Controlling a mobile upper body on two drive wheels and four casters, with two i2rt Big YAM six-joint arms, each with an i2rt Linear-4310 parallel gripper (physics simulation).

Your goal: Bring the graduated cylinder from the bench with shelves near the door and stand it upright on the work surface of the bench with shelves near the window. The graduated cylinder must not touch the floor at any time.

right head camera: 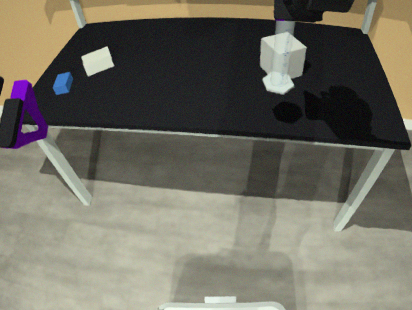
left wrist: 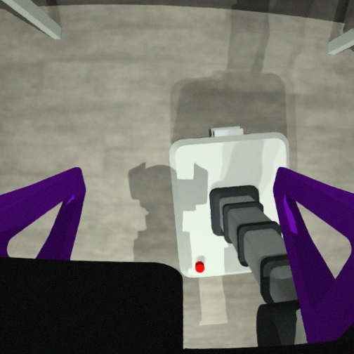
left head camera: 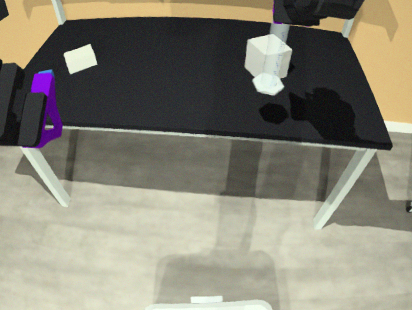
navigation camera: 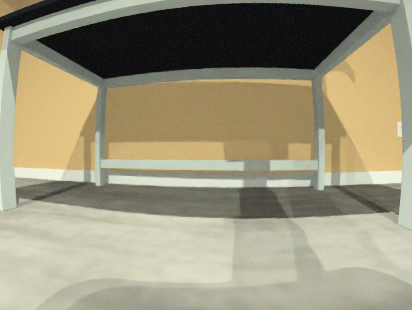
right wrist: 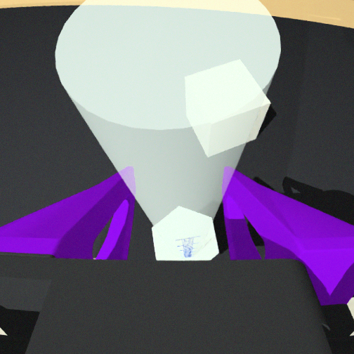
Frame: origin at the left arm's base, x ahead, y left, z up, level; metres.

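Where they show: left gripper, fingertip midpoint: (right head camera: 16, 132) (left head camera: 25, 130); right gripper, fingertip midpoint: (right head camera: 286, 9) (left head camera: 282, 12).
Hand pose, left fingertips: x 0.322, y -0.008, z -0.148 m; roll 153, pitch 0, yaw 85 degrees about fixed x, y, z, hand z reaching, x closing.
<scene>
Things, the pixels of their top centre, and the offset from my left fingertips. "spot": a spot on its surface instead. Level surfaces: height alone.
- clear graduated cylinder, surface spot: (right head camera: 278, 84) (left head camera: 269, 85) spot: dz -0.311, dx +0.429, dy -0.402 m
- bench, its level: dz -0.499 m
- white block, middle of its top: (right head camera: 283, 42) (left head camera: 269, 44) dz -0.369, dx +0.740, dy -0.476 m
- flat white box, middle of its top: (left head camera: 78, 53) (right head camera: 95, 55) dz -0.441, dx +0.847, dy +0.284 m
- blue block, middle of its top: (right head camera: 61, 79) dz -0.459, dx +0.728, dy +0.416 m
The clear graduated cylinder (left head camera: 268, 85) (right head camera: 278, 84) (right wrist: 165, 160) hangs upright from my right gripper (left head camera: 280, 21) (right head camera: 283, 19) (right wrist: 178, 177), which is shut on its tube. Its hexagonal base is at the bottom, apart from its shadow on the black work surface of the bench (left head camera: 165, 75) (right head camera: 180, 75) (right wrist: 30, 100), so it is held above the top. The bench's shelves do not show. My left gripper (left wrist: 178, 177) is open and empty; in the left head camera it shows at the left edge, near the bench's front left corner.
A white block (left head camera: 254, 56) (right head camera: 268, 55) stands on the bench behind the cylinder. A flat white box (left head camera: 80, 59) (right head camera: 97, 61) and a blue block (left head camera: 46, 73) (right head camera: 63, 83) are at the left. Bench legs (left head camera: 345, 187) (right head camera: 364, 190) (navigation camera: 7, 125) stand at the front corners.
</scene>
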